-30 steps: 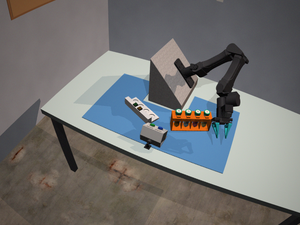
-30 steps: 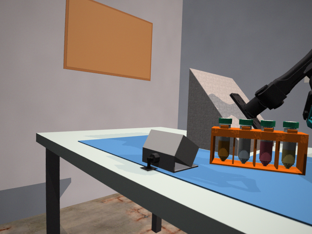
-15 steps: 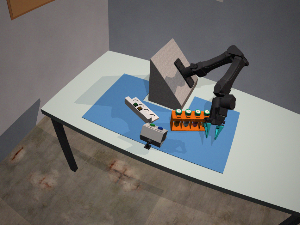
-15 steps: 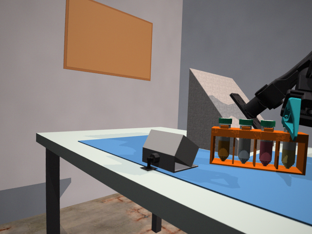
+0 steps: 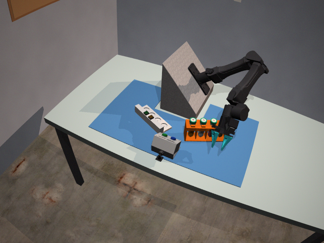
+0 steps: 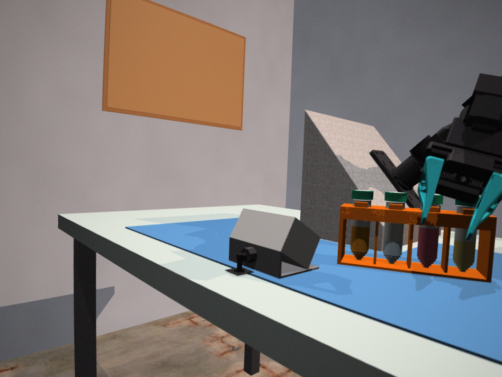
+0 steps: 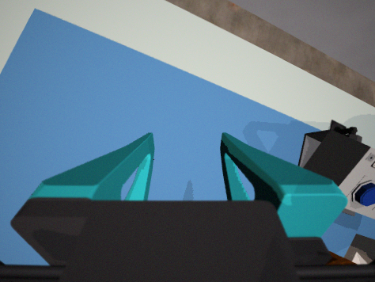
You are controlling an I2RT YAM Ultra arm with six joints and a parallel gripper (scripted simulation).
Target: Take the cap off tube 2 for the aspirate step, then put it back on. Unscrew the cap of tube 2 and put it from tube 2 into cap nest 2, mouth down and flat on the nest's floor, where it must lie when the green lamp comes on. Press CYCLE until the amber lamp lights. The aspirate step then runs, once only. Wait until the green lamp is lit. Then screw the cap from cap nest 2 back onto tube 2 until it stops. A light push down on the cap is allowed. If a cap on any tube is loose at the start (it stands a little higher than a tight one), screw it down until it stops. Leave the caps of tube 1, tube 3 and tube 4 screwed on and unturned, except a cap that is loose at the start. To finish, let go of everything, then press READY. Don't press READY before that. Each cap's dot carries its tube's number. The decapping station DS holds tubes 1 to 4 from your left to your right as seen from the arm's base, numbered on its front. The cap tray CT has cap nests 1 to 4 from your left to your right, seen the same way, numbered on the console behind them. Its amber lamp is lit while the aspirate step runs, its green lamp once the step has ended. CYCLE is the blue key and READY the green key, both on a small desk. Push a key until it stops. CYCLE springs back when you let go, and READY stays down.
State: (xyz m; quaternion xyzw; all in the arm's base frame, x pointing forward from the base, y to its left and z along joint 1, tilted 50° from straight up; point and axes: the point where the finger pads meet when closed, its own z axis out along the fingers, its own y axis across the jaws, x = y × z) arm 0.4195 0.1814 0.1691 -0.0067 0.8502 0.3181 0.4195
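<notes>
Right now my hand is 90 mm past the cap 4, 160 mm to the left of it and 20 mm below it. From my hand the other things lie so: cap 3: 110 mm behind, 110 mm to the right, 20 mm above; cap 2: 130 mm behind, 70 mm to the right, 20 mm above; cap 1: 160 mm behind, 20 mm to the right, 20 mm above.
</notes>
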